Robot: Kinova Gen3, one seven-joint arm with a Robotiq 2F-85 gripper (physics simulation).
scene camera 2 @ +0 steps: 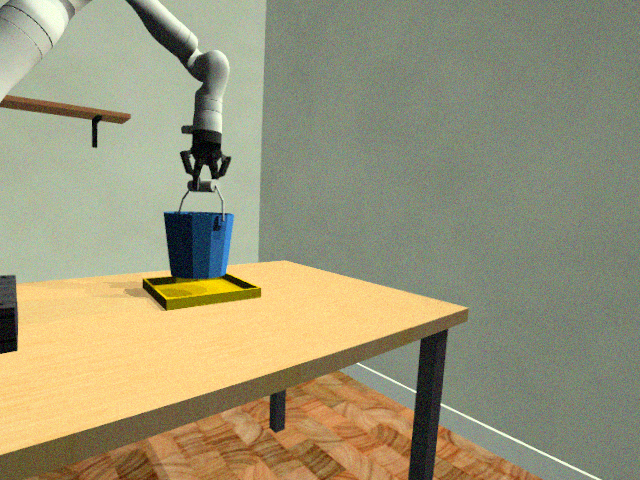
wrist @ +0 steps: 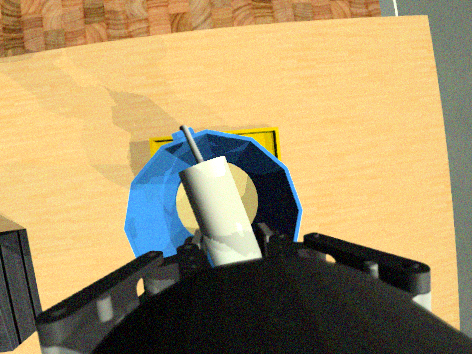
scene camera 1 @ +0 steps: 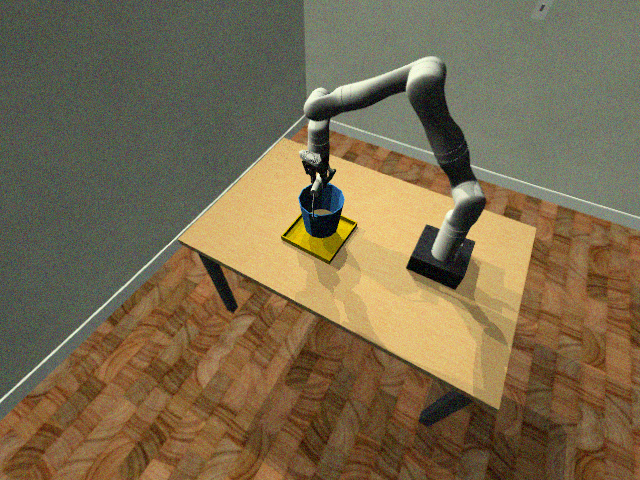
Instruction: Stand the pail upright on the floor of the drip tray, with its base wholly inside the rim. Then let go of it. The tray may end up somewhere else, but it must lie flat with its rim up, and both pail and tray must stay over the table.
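Places are measured from the arm's base along level axes (x ahead, y left, z up), in millimetres.
Pixels of known places: gripper, fingertip midpoint: [scene camera 2: 205,192] [wrist: 231,238] [scene camera 1: 318,185]; arm's base, link origin: [scene camera 1: 443,253].
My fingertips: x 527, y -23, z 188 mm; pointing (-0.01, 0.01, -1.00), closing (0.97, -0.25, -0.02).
Ahead of a thing's pixels: the offset from my fingertips to its top centre. Level surfaces: height alone.
The blue pail [scene camera 1: 323,225] [scene camera 2: 199,245] [wrist: 150,210] hangs upright from its wire bail. My gripper [scene camera 1: 317,181] [scene camera 2: 205,180] [wrist: 231,238] is shut on the bail's white grip @[dz +34, dx +0, dy +7 mm] [scene camera 1: 315,187] [scene camera 2: 207,186] [wrist: 215,200], above the pail's mouth. The yellow drip tray @[dz -250, dx -8, dy +8 mm] [scene camera 1: 329,252] [scene camera 2: 212,299] [wrist: 278,142] lies flat on the table, rim up, under the pail. In scene camera 2 the pail's base appears a little above the tray's floor, over its middle to rear part. The pail hides much of the tray in the wrist view; contact there is hidden.
The arm's black base block [scene camera 1: 439,263] [scene camera 2: 7,315] [wrist: 15,285] stands on the wooden table @[dz -277 mm] [scene camera 1: 248,217] [scene camera 2: 310,320] [wrist: 350,90], well apart from the tray. A brown shelf [scene camera 2: 62,109] is on the wall behind. The table's edges lie some way out from the tray.
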